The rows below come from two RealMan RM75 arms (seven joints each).
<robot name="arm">
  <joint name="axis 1" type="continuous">
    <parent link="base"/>
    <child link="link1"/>
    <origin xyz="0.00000 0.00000 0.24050" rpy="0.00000 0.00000 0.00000"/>
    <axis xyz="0 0 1"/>
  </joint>
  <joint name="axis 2" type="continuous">
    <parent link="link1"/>
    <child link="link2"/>
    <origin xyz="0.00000 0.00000 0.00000" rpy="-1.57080 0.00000 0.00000"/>
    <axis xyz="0 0 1"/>
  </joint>
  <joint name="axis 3" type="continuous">
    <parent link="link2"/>
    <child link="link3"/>
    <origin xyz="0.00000 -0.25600 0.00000" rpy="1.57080 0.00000 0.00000"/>
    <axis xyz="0 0 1"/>
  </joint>
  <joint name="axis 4" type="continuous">
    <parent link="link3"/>
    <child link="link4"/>
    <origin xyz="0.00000 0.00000 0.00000" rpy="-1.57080 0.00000 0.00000"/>
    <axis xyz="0 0 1"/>
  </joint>
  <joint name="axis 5" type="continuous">
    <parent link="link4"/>
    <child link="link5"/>
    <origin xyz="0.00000 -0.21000 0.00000" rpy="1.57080 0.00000 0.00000"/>
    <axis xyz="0 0 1"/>
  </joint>
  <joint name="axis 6" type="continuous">
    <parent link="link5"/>
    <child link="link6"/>
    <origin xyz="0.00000 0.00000 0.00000" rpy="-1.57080 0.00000 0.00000"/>
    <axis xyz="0 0 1"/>
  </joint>
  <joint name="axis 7" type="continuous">
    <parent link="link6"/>
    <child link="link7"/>
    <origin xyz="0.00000 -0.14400 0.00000" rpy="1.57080 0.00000 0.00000"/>
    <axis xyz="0 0 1"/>
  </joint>
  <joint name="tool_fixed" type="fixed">
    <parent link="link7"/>
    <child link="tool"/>
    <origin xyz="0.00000 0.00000 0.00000" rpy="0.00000 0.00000 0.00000"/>
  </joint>
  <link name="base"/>
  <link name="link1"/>
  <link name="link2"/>
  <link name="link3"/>
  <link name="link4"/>
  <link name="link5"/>
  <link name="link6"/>
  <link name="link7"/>
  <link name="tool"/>
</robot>
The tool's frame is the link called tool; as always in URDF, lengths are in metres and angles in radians. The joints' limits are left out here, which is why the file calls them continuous.
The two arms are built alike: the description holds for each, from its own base.
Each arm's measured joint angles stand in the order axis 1, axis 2, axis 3, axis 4, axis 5, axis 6, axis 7.
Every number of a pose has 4 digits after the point.
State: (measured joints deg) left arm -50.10 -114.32 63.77 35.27 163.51 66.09 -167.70; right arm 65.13 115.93 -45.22 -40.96 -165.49 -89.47 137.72
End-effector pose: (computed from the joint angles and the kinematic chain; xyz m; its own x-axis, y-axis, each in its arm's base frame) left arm -0.2691 0.4202 0.0052 0.2753 0.9579 0.0817 0.7389 -0.1564 -0.6554; right arm 0.1469 0.4334 0.0169 0.6496 -0.7284 0.2177 -0.6319 -0.6765 -0.3782
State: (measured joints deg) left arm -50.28 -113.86 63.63 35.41 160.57 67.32 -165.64; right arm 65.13 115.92 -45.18 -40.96 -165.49 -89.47 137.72
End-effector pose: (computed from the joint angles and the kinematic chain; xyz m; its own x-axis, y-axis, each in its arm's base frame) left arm -0.2635 0.4204 0.0048 0.2853 0.9558 0.0717 0.7620 -0.1808 -0.6218; right arm 0.1469 0.4335 0.0170 0.6495 -0.7287 0.2171 -0.6323 -0.6762 -0.3782
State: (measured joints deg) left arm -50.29 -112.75 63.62 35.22 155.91 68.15 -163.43; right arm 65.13 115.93 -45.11 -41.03 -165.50 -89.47 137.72
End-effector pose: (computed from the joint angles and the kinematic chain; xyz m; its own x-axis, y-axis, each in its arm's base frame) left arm -0.2581 0.4221 0.0074 0.2931 0.9526 0.0809 0.7954 -0.1960 -0.5734; right arm 0.1467 0.4336 0.0172 0.6498 -0.7288 0.2156 -0.6324 -0.6758 -0.3785
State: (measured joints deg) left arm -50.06 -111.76 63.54 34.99 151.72 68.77 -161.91; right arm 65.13 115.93 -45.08 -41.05 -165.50 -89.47 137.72
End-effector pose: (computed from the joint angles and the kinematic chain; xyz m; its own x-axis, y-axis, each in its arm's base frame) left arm -0.2548 0.4230 0.0101 0.2913 0.9516 0.0977 0.8261 -0.1987 -0.5273; right arm 0.1467 0.4336 0.0172 0.6499 -0.7290 0.2150 -0.6326 -0.6757 -0.3786
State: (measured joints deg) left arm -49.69 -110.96 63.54 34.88 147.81 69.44 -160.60; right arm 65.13 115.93 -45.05 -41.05 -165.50 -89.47 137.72
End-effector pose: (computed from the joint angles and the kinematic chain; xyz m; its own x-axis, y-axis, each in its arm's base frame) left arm -0.2518 0.4230 0.0121 0.2876 0.9510 0.1131 0.8531 -0.2007 -0.4816; right arm 0.1467 0.4337 0.0173 0.6499 -0.7291 0.2146 -0.6329 -0.6754 -0.3784
